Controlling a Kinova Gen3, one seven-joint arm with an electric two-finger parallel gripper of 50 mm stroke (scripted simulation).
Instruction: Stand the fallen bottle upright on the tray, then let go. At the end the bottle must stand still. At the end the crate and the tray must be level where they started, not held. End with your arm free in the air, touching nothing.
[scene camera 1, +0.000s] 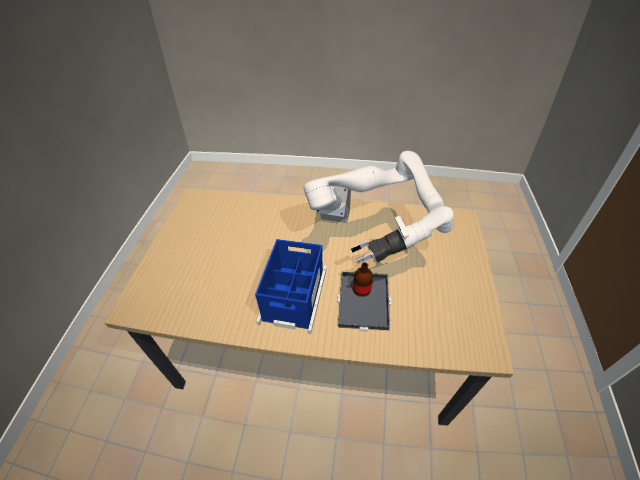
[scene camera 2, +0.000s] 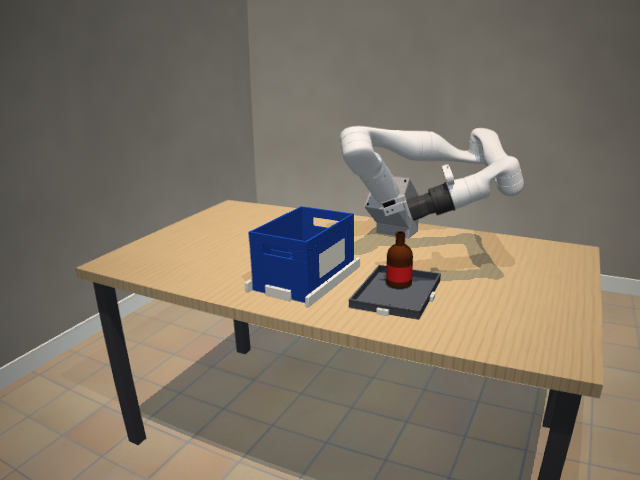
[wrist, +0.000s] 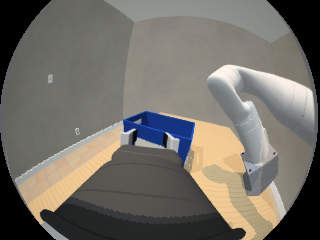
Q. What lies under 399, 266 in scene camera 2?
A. A brown bottle.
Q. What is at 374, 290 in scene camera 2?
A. A dark grey tray.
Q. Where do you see my gripper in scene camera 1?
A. At 353, 255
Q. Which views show my gripper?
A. Scene camera 1, scene camera 2 and the wrist view: all of them.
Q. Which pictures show the blue crate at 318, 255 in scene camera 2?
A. Scene camera 1, scene camera 2 and the wrist view: all of them.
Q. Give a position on a dark grey tray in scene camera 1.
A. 372, 311
